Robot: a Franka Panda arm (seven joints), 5 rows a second.
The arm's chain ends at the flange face. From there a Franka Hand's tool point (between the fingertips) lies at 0.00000 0.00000 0.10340 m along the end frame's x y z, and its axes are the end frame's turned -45 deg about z.
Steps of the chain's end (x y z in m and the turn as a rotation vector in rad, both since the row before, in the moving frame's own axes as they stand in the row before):
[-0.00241 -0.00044 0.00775 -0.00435 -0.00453 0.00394]
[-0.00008 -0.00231 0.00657 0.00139 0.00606 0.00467]
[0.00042 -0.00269 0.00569 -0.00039 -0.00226 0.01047]
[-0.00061 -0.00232 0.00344 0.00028 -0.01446 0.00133]
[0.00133 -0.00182 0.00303 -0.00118 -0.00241 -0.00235]
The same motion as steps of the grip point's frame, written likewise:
[-0.00204 -0.00203 0.00775 0.00013 -0.00628 0.00394]
[0.00212 -0.00135 0.00657 -0.00330 0.00527 0.00467]
[0.00201 -0.00174 0.00569 0.00132 -0.00187 0.01047]
[0.00017 -0.00315 0.00343 0.01042 -0.01003 0.00133]
[0.00196 -0.00044 0.00303 0.00087 -0.00254 -0.00235]

